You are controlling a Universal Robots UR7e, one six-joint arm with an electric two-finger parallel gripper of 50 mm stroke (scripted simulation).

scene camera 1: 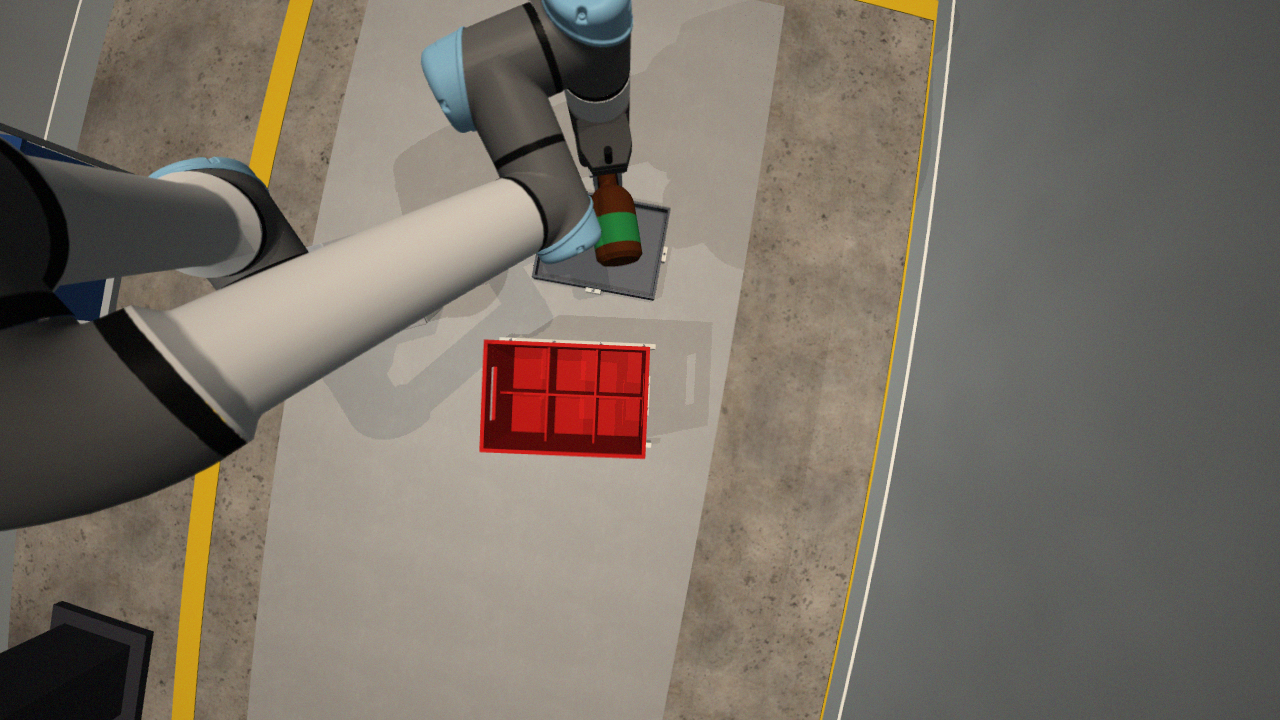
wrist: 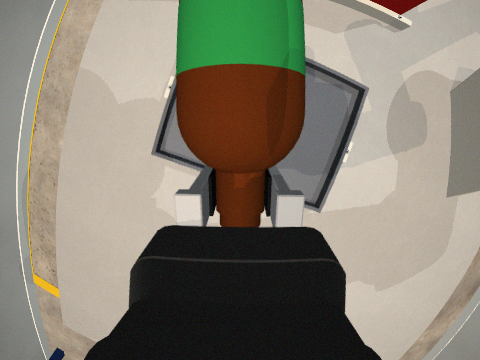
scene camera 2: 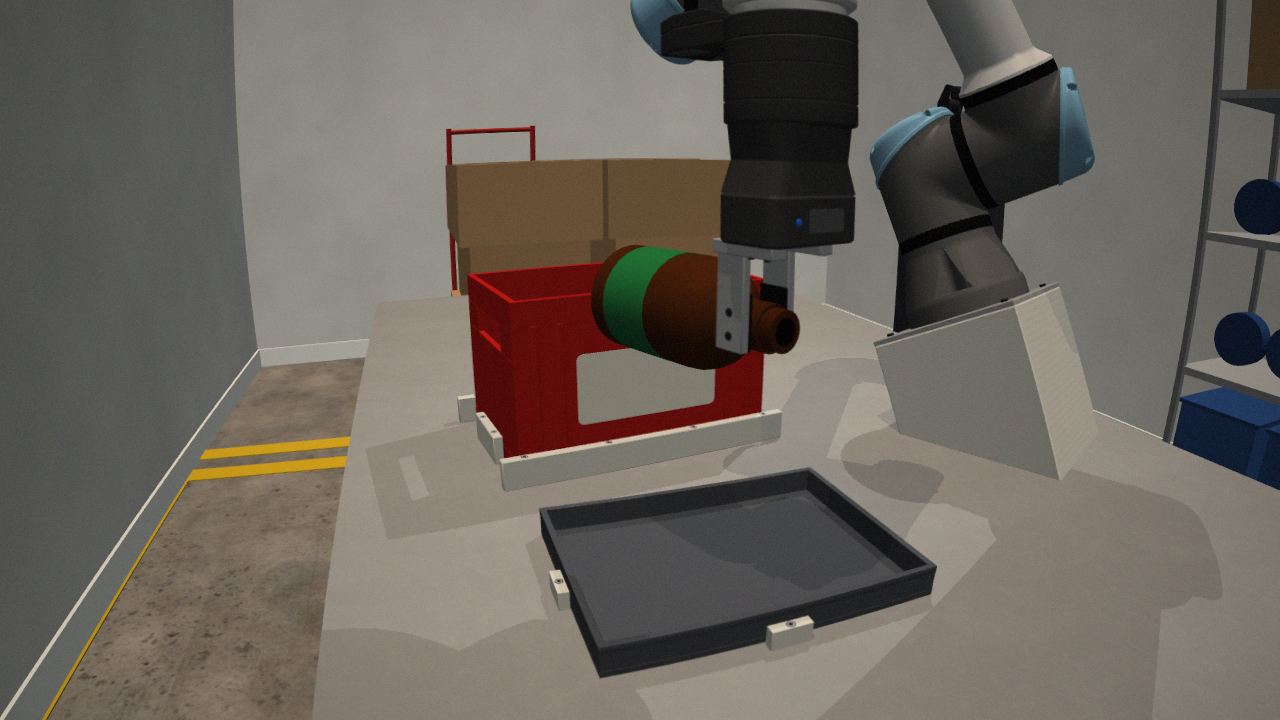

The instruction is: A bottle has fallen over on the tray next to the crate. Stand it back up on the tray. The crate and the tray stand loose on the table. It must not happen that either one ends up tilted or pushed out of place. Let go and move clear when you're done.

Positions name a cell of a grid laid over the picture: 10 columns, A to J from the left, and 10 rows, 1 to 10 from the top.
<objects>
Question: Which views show the dark grey tray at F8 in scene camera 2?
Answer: Scene camera 1, the wrist view and scene camera 2: all of them.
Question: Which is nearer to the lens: the red crate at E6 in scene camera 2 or the dark grey tray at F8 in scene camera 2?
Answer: The dark grey tray.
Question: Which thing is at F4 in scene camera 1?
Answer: A dark grey tray.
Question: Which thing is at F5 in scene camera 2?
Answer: The gripper.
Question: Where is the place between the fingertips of the gripper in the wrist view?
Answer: At F6
</objects>
